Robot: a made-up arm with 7 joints. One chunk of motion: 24 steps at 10 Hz.
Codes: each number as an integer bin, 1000 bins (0 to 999) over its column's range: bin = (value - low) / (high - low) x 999, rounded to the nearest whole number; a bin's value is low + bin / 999 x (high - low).
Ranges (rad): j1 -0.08..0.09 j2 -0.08..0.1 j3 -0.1..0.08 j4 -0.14..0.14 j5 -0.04..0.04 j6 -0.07..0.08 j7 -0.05..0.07
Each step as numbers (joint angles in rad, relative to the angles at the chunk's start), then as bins.
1 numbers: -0.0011 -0.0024 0.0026 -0.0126 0.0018 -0.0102 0.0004
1 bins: 464 431 569 455 522 398 420
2 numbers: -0.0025 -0.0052 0.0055 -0.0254 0.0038 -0.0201 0.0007
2 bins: 455 415 586 409 547 332 422
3 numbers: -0.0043 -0.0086 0.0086 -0.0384 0.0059 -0.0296 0.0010
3 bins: 445 396 603 362 573 269 425
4 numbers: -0.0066 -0.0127 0.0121 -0.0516 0.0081 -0.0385 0.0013
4 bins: 431 374 622 315 601 210 427
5 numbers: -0.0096 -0.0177 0.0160 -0.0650 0.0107 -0.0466 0.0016
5 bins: 414 346 644 268 633 156 430
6 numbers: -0.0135 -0.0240 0.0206 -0.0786 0.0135 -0.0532 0.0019
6 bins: 391 311 669 219 668 112 432
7 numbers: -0.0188 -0.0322 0.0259 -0.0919 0.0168 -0.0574 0.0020
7 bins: 360 265 699 172 709 84 433
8 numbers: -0.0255 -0.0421 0.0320 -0.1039 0.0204 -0.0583 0.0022
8 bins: 320 210 733 129 754 78 435
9 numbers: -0.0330 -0.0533 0.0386 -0.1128 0.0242 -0.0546 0.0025
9 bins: 276 148 769 97 802 103 437
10 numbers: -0.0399 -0.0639 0.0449 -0.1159 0.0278 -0.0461 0.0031
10 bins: 236 89 804 86 847 159 442
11 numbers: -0.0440 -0.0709 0.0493 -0.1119 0.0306 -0.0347 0.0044
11 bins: 212 51 829 100 882 235 453
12 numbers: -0.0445 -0.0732 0.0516 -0.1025 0.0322 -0.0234 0.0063
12 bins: 209 38 841 134 902 310 469
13 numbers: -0.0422 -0.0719 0.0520 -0.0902 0.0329 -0.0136 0.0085
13 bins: 222 45 844 178 910 376 487
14 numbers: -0.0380 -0.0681 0.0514 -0.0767 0.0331 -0.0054 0.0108
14 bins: 247 66 840 226 913 430 506
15 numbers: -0.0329 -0.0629 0.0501 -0.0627 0.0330 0.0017 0.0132
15 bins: 277 95 833 276 912 478 526
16 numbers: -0.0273 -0.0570 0.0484 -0.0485 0.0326 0.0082 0.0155
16 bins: 310 128 824 326 907 521 545
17 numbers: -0.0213 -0.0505 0.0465 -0.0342 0.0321 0.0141 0.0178
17 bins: 345 164 813 377 900 560 564
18 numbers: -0.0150 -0.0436 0.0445 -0.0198 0.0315 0.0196 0.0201
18 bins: 382 202 802 429 893 597 584
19 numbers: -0.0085 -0.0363 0.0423 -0.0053 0.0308 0.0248 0.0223
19 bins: 420 243 790 481 884 631 602
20 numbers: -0.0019 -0.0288 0.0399 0.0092 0.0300 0.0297 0.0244
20 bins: 459 284 776 532 874 664 619
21 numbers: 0.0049 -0.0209 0.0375 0.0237 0.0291 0.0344 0.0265
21 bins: 499 328 763 584 863 695 637
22 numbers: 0.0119 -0.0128 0.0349 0.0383 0.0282 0.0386 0.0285
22 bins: 540 373 749 636 852 723 654
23 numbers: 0.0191 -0.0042 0.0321 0.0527 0.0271 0.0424 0.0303
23 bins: 582 421 733 688 838 749 668
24 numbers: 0.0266 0.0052 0.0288 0.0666 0.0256 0.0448 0.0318
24 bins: 626 473 715 737 819 765 681
